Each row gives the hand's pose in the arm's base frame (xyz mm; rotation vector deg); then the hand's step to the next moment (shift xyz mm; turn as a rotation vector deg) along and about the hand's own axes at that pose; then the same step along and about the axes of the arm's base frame.
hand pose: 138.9 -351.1 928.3 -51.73 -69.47 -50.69
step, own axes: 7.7 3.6 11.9 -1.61 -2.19 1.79
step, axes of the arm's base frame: -0.1 11.7 8.7 -2.89 0.92 -1.17
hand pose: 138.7 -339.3 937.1 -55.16 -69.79 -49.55
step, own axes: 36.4 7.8 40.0 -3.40 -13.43 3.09
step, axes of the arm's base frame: -1.5 39.0 38.2 -14.00 -1.87 -1.39
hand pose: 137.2 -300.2 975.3 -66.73 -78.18 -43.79
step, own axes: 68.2 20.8 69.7 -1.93 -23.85 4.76
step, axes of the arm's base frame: 4.6 85.3 51.4 -24.14 -3.15 1.64
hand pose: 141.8 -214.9 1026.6 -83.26 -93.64 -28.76
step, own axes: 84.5 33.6 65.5 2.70 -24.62 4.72
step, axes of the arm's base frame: 14.6 108.4 24.4 -24.58 -0.62 5.57
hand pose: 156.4 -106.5 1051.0 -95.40 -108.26 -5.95
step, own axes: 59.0 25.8 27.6 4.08 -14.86 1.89
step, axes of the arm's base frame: 11.8 69.0 -2.2 -14.52 1.34 5.33
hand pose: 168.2 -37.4 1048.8 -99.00 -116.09 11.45
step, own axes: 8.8 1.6 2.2 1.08 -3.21 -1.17
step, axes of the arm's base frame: -0.4 9.2 -0.4 -2.47 0.19 2.59
